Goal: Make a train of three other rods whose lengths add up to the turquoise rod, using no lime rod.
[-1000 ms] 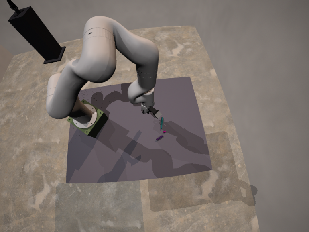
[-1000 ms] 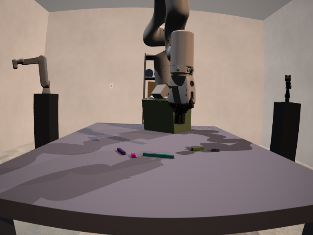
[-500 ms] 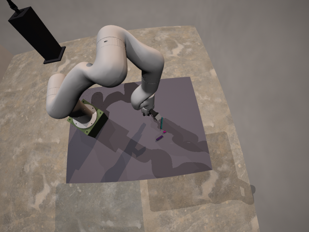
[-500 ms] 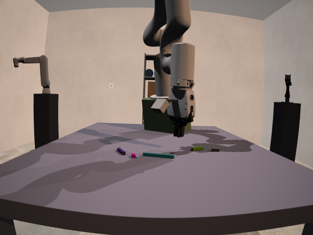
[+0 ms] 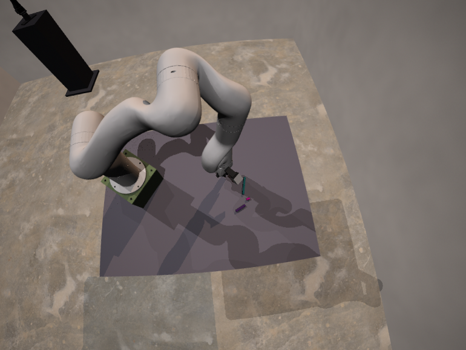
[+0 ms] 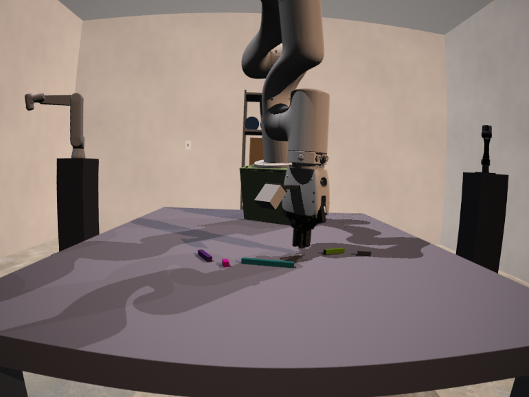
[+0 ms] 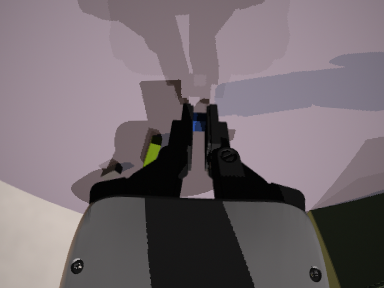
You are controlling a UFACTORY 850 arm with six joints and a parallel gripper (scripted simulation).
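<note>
The blue rod is 2 cm below my hand. From my hand the other things lie so: grey rod 14 cm to the left, 3 cm below, 1 cm ahead; turquoise rod 10 cm ahead, 7 cm to the right, 3 cm below; lime rod 8 cm to the left, 3 cm below, 1 cm behind.
</note>
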